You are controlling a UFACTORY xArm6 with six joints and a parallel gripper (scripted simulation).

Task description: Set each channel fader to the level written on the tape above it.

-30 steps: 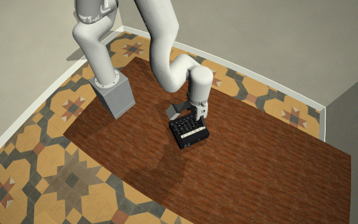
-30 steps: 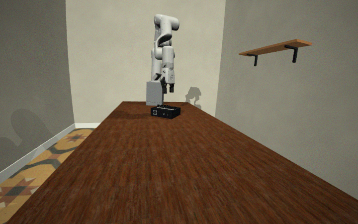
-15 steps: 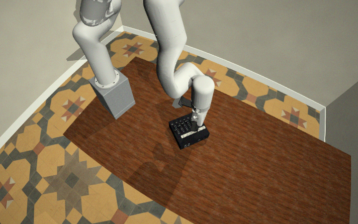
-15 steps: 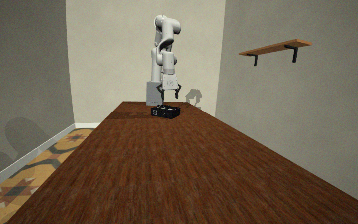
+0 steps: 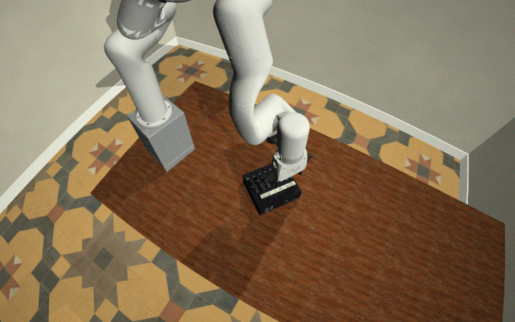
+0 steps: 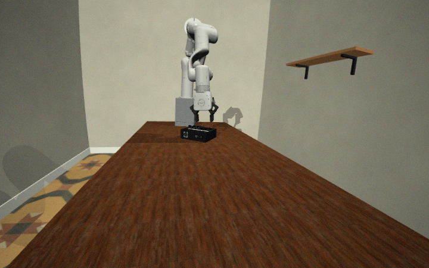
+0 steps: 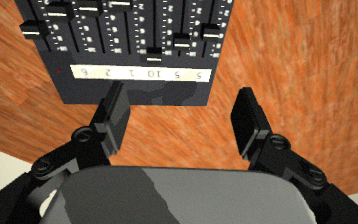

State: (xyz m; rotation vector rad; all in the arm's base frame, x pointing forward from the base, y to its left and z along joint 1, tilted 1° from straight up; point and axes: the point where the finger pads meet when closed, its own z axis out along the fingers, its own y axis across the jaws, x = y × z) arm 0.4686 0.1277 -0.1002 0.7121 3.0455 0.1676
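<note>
Now: hand 20 mm past the channel 2 fader cap, 10 mm to the right of it and 50 mm above it. Also, from my hand: channel 4 cap: 70 mm behind, 10 mm to the right, 50 mm below; channel 3 fader cap: 20 mm behind, 10 mm to the right, 50 mm below; channel 1 fader cap: 20 mm behind, 40 mm to the left, 50 mm below.
</note>
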